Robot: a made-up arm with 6 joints. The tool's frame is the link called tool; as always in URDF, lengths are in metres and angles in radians. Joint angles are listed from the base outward.
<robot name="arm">
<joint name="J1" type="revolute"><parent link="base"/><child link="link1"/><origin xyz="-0.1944 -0.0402 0.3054" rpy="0 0 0"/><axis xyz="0 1 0"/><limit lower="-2.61" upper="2.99"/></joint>
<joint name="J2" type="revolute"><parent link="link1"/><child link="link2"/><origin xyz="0.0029 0.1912 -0.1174" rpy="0 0 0"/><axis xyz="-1 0 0"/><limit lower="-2.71" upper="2.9"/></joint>
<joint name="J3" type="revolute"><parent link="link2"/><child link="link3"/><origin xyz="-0.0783 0.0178 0.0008" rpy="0 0 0"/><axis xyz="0 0 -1"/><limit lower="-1.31" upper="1.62"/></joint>
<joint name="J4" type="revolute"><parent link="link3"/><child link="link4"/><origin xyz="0.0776 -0.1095 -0.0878" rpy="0 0 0"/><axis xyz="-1 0 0"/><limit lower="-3.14" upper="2.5"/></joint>
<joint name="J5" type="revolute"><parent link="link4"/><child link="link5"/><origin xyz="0.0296 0.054 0.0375" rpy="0 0 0"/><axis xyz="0 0 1"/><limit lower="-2.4" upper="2.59"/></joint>
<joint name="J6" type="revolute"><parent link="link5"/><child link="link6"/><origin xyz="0.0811 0.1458 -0.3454" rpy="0 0 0"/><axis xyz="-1 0 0"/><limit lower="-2.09" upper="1.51"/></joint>
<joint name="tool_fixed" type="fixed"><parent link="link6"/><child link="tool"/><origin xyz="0.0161 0.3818 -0.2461" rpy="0 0 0"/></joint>
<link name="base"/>
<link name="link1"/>
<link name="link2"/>
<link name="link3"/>
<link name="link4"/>
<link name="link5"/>
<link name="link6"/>
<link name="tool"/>
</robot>
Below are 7 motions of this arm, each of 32 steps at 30 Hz.
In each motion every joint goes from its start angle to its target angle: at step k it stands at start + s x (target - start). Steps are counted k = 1, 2, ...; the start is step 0. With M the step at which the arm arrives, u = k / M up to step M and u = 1 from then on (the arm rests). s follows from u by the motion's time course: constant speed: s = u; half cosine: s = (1 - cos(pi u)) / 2; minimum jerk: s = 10 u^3 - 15 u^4 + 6 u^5.
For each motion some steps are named. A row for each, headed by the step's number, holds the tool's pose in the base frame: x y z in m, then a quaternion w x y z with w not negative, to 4 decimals.
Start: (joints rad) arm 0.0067 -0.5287 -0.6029 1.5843 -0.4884 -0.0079
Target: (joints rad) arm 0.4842 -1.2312 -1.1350 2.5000 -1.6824 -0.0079
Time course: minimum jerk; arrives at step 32
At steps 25, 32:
25: 0.5053 -0.0413 0.3909 0.5451 -0.1144 -0.6082 -0.5656
32: 0.4576 -0.0969 0.4454 0.4984 -0.0956 -0.6163 -0.6022

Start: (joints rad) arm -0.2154 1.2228 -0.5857 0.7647 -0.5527 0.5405
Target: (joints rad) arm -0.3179 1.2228 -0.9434 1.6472 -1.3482 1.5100
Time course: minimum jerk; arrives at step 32
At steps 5, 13, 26, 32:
5: 0.3230 -0.6382 0.1426 0.3022 -0.9240 -0.2333 -0.0237
13: 0.4209 -0.4918 0.4403 0.0768 -0.9239 -0.3613 -0.0999
26: 0.3192 0.0017 0.7548 0.2479 0.6944 0.5944 0.3210
32: 0.2976 0.0332 0.7604 0.2606 0.6677 0.6083 0.3408

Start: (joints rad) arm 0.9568 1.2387 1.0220 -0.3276 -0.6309 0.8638
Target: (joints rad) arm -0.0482 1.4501 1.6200 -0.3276 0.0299 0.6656
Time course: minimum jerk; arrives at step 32
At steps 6, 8, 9, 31, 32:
6: -0.1920 -0.5905 -0.1189 0.5006 -0.7600 0.0462 -0.4119
8: -0.1535 -0.5901 -0.1105 0.5064 -0.7483 0.0203 -0.4279
9: -0.1290 -0.5896 -0.1034 0.5095 -0.7406 0.0033 -0.4381
31: 0.1795 -0.5404 0.3236 0.4263 -0.5330 -0.3902 -0.6180
32: 0.1795 -0.5403 0.3238 0.4262 -0.5329 -0.3903 -0.6181

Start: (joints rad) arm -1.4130 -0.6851 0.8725 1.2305 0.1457 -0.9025
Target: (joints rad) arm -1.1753 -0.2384 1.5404 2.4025 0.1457 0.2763
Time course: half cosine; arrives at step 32
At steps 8, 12, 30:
8: 0.6203 0.4291 -0.0585 0.8919 0.2142 -0.3148 -0.2441
12: 0.5911 0.2841 -0.3051 0.9120 0.0547 -0.1967 -0.3557
30: -0.4643 -0.0071 -0.6594 0.6335 -0.4897 0.4540 -0.3907

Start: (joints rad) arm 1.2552 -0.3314 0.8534 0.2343 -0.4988 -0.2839
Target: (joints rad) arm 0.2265 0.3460 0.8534 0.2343 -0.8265 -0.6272
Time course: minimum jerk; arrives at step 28
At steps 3, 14, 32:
3: -0.7700 0.2136 -0.3702 0.6090 -0.2626 0.4761 -0.5775
14: -0.2854 -0.0803 -0.5081 0.7324 -0.1978 0.1280 -0.6388
32: 0.1760 -0.2956 -0.2289 0.7074 -0.0966 -0.2662 -0.6476

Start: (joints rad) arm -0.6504 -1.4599 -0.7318 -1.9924 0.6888 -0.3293
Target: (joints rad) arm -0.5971 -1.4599 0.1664 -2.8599 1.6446 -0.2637
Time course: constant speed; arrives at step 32
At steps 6, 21, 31, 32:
6: -0.2989 -0.4319 -0.0394 0.5157 -0.7248 0.1244 -0.4395
21: -0.4598 -0.3032 -0.1602 0.6180 -0.6852 0.3779 -0.0759
31: -0.6081 -0.2230 -0.0804 0.5906 -0.5761 0.5358 0.1794
32: -0.6198 -0.2173 -0.0659 0.5838 -0.5616 0.5496 0.2043

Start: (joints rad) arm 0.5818 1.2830 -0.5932 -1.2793 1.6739 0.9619
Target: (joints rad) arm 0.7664 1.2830 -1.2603 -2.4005 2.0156 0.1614
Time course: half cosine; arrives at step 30
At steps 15, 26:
15: -0.8670 0.3495 0.5486 0.6396 0.5481 0.0973 0.5302
26: -0.4786 0.3946 0.8003 0.5599 0.7862 0.1178 0.2335

